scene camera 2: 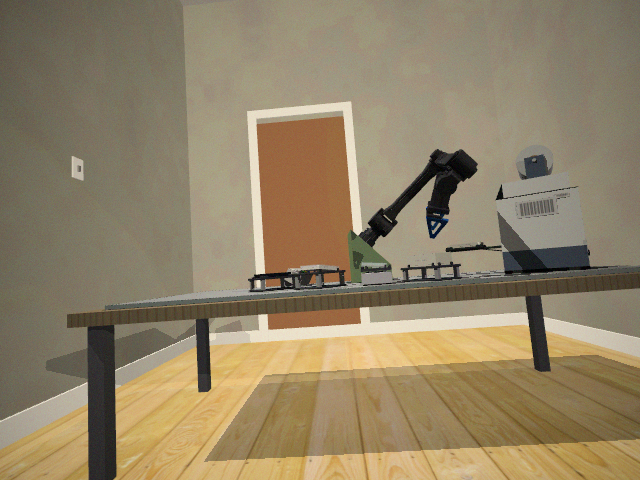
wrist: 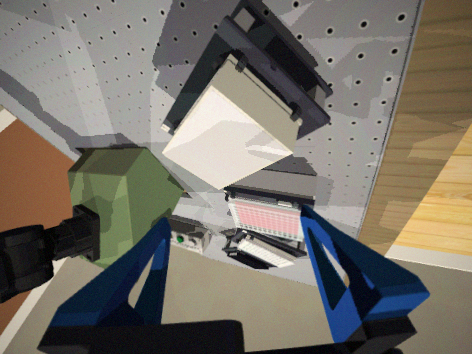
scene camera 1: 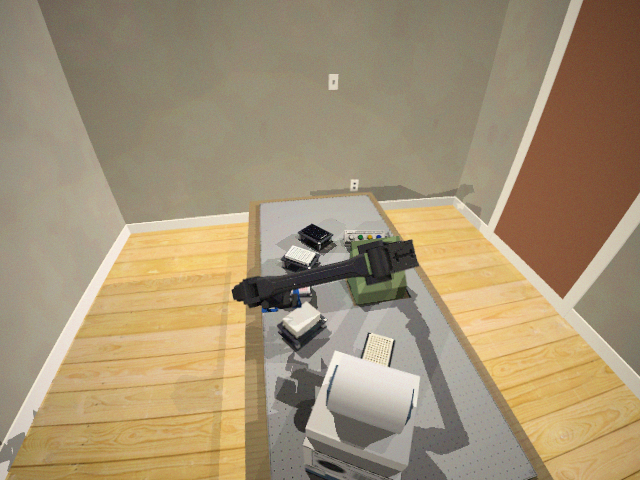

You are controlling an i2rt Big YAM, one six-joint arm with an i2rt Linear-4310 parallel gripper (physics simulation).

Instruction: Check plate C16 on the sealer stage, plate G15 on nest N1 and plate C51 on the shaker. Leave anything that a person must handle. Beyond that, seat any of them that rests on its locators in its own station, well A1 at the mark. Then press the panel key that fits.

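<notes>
My gripper (scene camera 1: 280,304) (scene camera 2: 433,236) (wrist: 234,217) is open and empty, above the table's left side. The beige plate (scene camera 1: 378,349) lies on the sealer's stage, partly behind the roll. A tall cream block-like plate (scene camera 1: 302,319) (wrist: 227,137) sits on a dark raised nest (scene camera 2: 431,266) (wrist: 280,75). A pink-filled plate (scene camera 1: 303,290) (wrist: 265,218) rests on a grey-bodied station beyond it, partly hidden by the gripper in scene camera 1. A white plate (scene camera 1: 300,256) (wrist: 265,252) and a black plate (scene camera 1: 315,234) sit on further dark holders. Labels, well A1 marks and exact seating cannot be read.
The panel (scene camera 1: 364,232) (wrist: 187,234) with coloured keys stands beyond the green arm mount (scene camera 1: 377,289) (wrist: 125,200). The white sealer (scene camera 1: 356,444) (scene camera 2: 542,227) with its roll (scene camera 1: 371,395) stands at the near end. The table edge (wrist: 395,125) runs along the right of the wrist view.
</notes>
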